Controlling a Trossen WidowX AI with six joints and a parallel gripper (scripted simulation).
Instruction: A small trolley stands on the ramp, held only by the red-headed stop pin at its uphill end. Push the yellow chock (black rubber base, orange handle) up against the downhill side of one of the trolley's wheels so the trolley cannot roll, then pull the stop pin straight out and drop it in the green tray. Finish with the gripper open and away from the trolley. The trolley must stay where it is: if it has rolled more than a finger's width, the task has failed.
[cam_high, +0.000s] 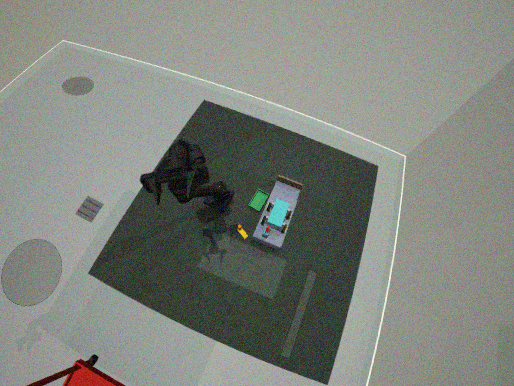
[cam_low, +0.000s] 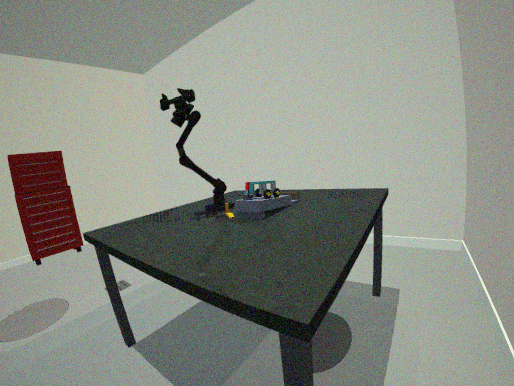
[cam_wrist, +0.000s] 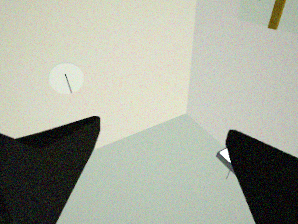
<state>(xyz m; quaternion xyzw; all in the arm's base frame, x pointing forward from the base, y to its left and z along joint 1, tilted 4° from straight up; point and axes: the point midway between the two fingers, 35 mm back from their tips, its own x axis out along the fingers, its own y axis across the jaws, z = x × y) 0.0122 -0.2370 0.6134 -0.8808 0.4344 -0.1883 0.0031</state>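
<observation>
The yellow chock is 120 mm ahead of my gripper tip, 170 mm to the left of it and 630 mm below it. From my gripper tip the other things lie so: red-headed stop pin: 240 mm ahead, 210 mm to the left, 520 mm below; teal trolley: 250 mm ahead, 300 mm to the left, 540 mm below; ramp: 250 mm ahead, 310 mm to the left, 600 mm below.
</observation>
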